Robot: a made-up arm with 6 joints. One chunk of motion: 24 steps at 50 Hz.
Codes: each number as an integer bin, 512 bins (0 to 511) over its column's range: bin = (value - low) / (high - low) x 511, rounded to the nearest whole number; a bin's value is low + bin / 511 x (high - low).
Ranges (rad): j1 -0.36..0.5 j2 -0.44..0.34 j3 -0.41..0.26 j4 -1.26..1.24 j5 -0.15..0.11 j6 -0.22..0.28
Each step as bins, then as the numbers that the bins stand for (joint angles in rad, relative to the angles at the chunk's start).
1 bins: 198 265 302 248 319 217
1 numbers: -0.0268 -0.0355 -0.0140 -0.0467 0.0123 -0.0077
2 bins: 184 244 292 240 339 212
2 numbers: -0.0503 -0.0676 -0.0271 -0.0858 0.0225 -0.0126
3 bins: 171 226 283 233 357 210
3 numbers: -0.0722 -0.0950 -0.0389 -0.1201 0.0316 -0.0145
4 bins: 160 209 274 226 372 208
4 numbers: -0.0907 -0.1210 -0.0507 -0.1543 0.0393 -0.0165
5 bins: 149 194 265 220 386 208
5 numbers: -0.1092 -0.1439 -0.0625 -0.1837 0.0464 -0.0165
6 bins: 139 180 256 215 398 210
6 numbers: -0.1261 -0.1652 -0.0743 -0.2081 0.0525 -0.0145
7 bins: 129 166 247 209 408 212
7 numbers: -0.1429 -0.1866 -0.0861 -0.2375 0.0576 -0.0126
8 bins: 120 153 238 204 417 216
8 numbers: -0.1580 -0.2065 -0.0979 -0.2620 0.0622 -0.0086
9 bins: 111 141 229 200 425 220
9 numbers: -0.1732 -0.2248 -0.1097 -0.2815 0.0662 -0.0047
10 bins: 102 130 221 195 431 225
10 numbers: -0.1883 -0.2416 -0.1202 -0.3060 0.0693 0.0002
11 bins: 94 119 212 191 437 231
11 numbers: -0.2018 -0.2584 -0.1320 -0.3256 0.0723 0.0060
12 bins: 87 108 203 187 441 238
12 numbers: -0.2136 -0.2751 -0.1438 -0.3451 0.0744 0.0129
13 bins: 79 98 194 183 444 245
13 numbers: -0.2270 -0.2904 -0.1556 -0.3647 0.0759 0.0197
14 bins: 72 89 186 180 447 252
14 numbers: -0.2388 -0.3041 -0.1661 -0.3794 0.0774 0.0266
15 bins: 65 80 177 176 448 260
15 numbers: -0.2506 -0.3179 -0.1779 -0.3989 0.0779 0.0344
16 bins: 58 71 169 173 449 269
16 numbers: -0.2624 -0.3316 -0.1884 -0.4136 0.0785 0.0432
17 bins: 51 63 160 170 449 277
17 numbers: -0.2742 -0.3438 -0.2002 -0.4283 0.0785 0.0510
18 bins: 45 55 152 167 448 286
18 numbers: -0.2843 -0.3560 -0.2107 -0.4430 0.0779 0.0598
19 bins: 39 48 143 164 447 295
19 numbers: -0.2944 -0.3667 -0.2225 -0.4577 0.0774 0.0686
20 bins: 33 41 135 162 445 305
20 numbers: -0.3045 -0.3774 -0.2330 -0.4674 0.0764 0.0784
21 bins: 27 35 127 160 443 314
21 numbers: -0.3146 -0.3866 -0.2435 -0.4772 0.0754 0.0872
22 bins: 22 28 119 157 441 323
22 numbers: -0.3230 -0.3973 -0.2540 -0.4919 0.0744 0.0960
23 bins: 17 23 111 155 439 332
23 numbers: -0.3314 -0.4049 -0.2645 -0.5017 0.0734 0.1049
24 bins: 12 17 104 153 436 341
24 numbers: -0.3398 -0.4141 -0.2736 -0.5115 0.0718 0.1137
